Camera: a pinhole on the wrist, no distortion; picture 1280 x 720 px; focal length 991.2 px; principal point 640.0 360.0 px. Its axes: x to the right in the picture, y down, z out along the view. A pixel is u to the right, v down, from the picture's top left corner.
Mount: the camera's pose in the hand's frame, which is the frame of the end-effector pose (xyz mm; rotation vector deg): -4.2 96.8 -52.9 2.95 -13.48 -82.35
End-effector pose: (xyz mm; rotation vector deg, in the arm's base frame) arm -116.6 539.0 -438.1 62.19 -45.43 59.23
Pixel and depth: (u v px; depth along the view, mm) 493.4 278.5 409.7
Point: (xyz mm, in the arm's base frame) -350.0 211.5 -389.4
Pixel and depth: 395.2 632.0 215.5
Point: -288.2 408.7 -328.7
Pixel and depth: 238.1 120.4 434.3
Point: -479.7 204.4 -435.8
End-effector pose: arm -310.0 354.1 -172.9 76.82 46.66 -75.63
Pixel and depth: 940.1 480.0 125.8
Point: -260.8 264.7 -137.5
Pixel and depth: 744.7 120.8 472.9
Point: -368.4 -3.2 94.9
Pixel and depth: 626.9 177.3 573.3
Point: -330.3 -103.4 139.3
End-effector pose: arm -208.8 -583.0 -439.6 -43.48 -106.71 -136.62
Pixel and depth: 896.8 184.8 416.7
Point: 52.3 -303.6 -412.6
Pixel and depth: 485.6 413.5 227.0
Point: -65.8 -486.4 -284.1
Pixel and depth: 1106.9 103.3 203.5
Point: -76.6 -474.1 -431.4
